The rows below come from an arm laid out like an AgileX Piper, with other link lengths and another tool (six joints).
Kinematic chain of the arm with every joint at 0, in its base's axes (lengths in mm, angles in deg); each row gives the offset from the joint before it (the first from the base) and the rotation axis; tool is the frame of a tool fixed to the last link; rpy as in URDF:
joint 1: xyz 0 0 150.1 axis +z
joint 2: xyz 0 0 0 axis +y
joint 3: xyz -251.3 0 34.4 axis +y
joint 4: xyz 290 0 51.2 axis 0.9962 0 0.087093
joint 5: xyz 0 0 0 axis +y
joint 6: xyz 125.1 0 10.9 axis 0.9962 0 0.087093
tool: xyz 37.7 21 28.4 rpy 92.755 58.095 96.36
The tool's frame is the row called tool.
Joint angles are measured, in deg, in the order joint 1, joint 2, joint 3, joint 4, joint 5, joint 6. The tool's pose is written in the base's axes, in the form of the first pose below.
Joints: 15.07, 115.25, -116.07, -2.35, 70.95, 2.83
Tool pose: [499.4, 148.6, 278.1, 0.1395, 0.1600, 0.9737, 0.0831]
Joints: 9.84, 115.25, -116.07, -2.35, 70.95, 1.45
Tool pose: [510.3, 103.0, 277.8, 0.1438, 0.1930, 0.9678, 0.0734]
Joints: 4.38, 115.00, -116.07, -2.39, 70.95, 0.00
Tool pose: [516.7, 54.4, 279.8, 0.1497, 0.2269, 0.9602, 0.0634]
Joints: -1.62, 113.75, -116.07, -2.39, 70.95, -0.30
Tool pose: [516.5, 0.3, 291.1, 0.1632, 0.2738, 0.9461, 0.0574]
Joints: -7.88, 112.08, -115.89, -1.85, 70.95, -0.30
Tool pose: [509.2, -54.0, 305.0, 0.1777, 0.3242, 0.9275, 0.0556]
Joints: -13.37, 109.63, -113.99, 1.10, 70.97, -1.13
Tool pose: [494.4, -92.5, 314.8, 0.1808, 0.3619, 0.9118, 0.0709]
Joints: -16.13, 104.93, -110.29, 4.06, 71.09, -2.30
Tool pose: [473.6, -103.2, 331.3, 0.1870, 0.3738, 0.9040, 0.0899]
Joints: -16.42, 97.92, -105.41, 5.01, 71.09, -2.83
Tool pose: [447.0, -95.1, 356.4, 0.2045, 0.3692, 0.9012, 0.0981]
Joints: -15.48, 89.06, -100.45, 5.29, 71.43, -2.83
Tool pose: [412.6, -77.0, 389.9, 0.2334, 0.3565, 0.8985, 0.1054]
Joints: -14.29, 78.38, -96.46, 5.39, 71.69, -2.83
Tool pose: [366.7, -56.1, 435.9, 0.2856, 0.3373, 0.8897, 0.1149]
